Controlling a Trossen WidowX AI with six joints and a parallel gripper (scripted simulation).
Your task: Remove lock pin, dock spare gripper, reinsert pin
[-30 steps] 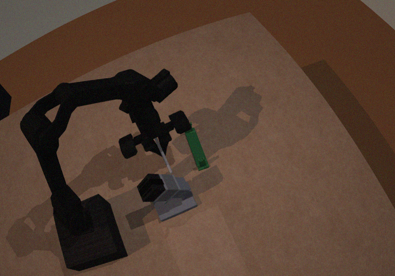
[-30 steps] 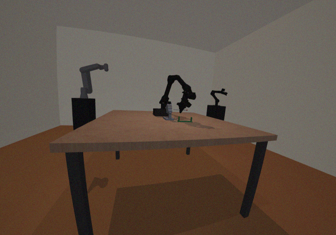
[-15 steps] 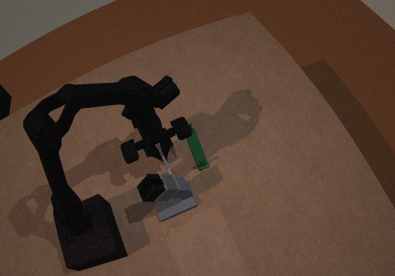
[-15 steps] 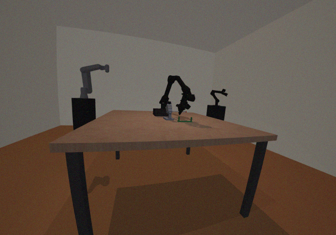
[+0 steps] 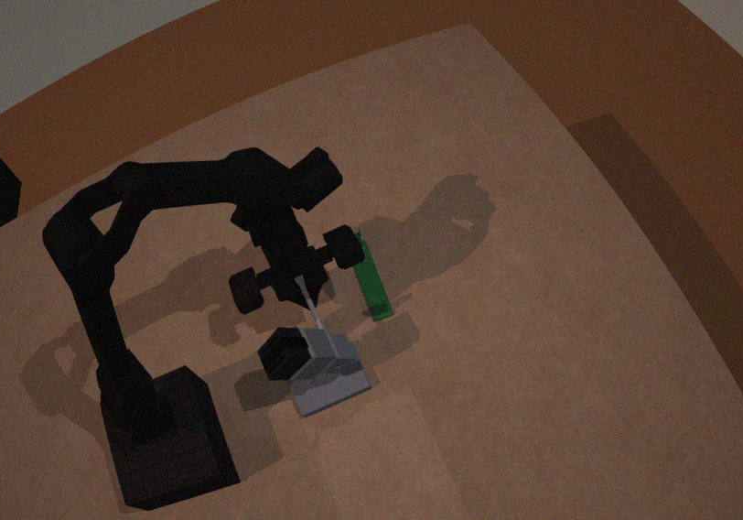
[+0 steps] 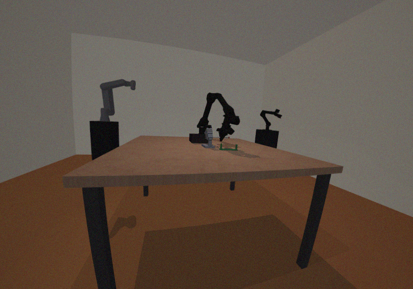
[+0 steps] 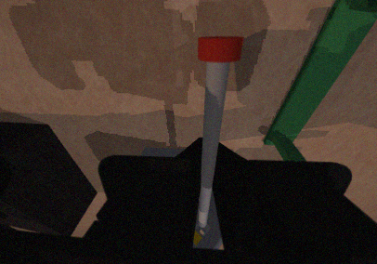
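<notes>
Now: gripper tip 100 mm to the left of the grey mount. From my gripper tip the other things lie so: spare gripper: 20 mm behind, 100 mm to the right, 70 mm above; green cradle: 90 mm ahead, 40 mm to the left, 30 mm below.
</notes>
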